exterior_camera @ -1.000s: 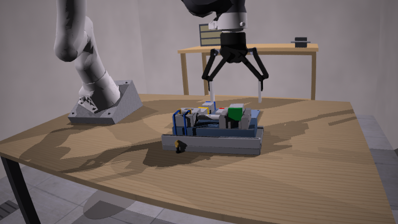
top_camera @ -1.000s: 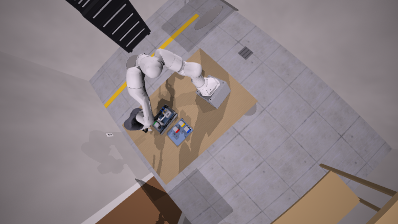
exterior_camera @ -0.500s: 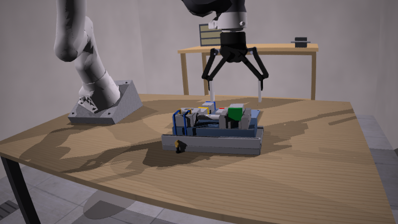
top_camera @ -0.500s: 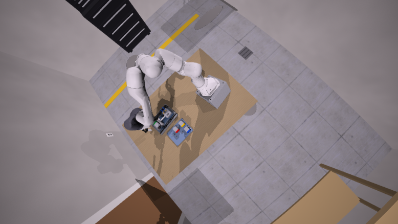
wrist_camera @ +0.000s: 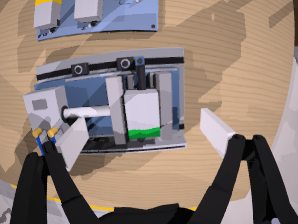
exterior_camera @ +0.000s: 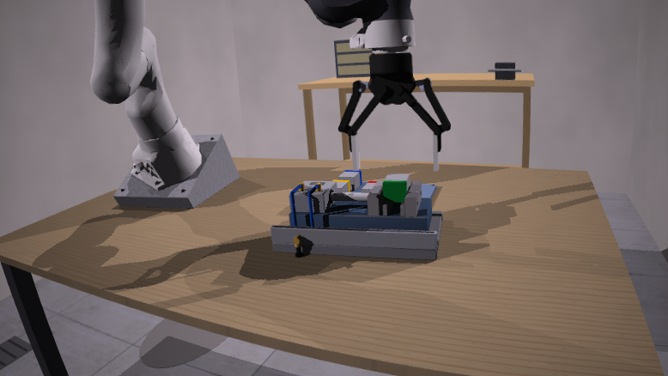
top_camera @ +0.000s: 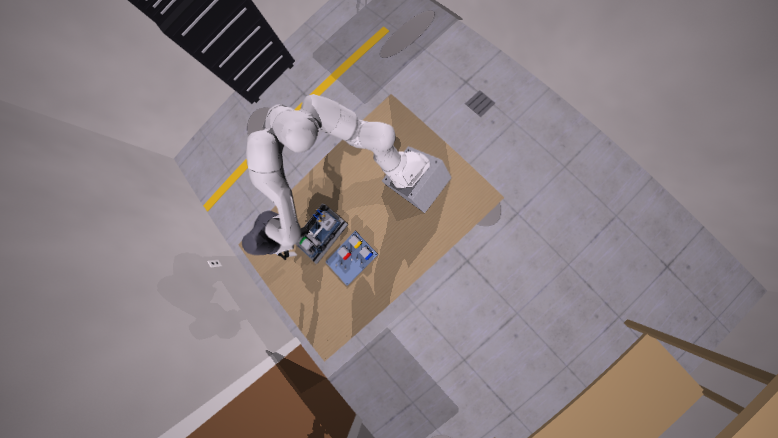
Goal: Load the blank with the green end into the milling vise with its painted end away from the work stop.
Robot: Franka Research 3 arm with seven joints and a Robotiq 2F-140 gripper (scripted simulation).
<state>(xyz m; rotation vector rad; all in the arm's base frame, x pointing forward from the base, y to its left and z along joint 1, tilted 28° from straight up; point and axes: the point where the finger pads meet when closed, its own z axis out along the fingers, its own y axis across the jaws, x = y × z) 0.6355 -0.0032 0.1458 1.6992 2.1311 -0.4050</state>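
My hand is 5 cm above the green-ended blank. Round my hand: work stop rod (5 cm to the left, 5 cm below, 1 cm behind); then fixed jaw (7 cm below, 3 cm ahead, 1 cm to the left); then milling vise (10 cm below, 7 cm behind, 1 cm to the right).
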